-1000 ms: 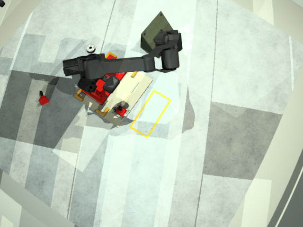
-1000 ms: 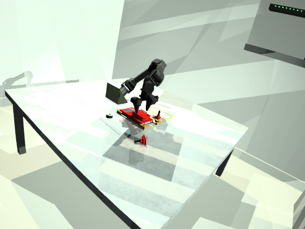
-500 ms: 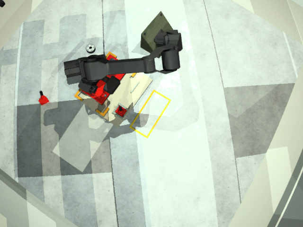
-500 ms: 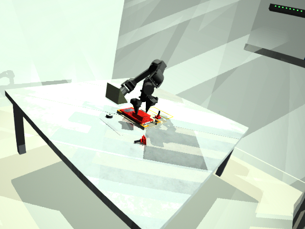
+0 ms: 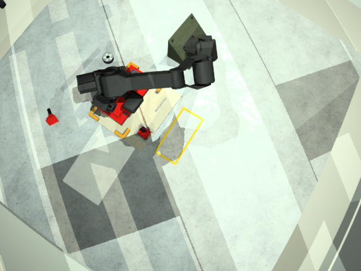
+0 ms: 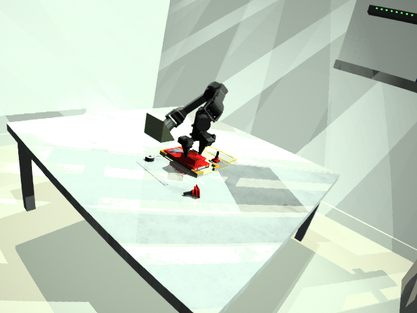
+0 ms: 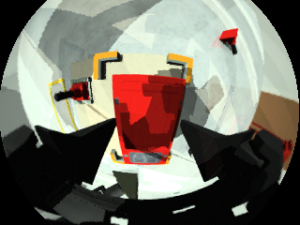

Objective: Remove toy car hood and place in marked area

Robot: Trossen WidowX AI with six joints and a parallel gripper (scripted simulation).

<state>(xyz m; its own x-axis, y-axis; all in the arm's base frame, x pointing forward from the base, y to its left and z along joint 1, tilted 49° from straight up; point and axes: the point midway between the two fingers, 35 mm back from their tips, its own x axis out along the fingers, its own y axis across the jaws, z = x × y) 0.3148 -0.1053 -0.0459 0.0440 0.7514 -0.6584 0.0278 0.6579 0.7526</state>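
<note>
Right now the red hood is right at my gripper tip.
</note>
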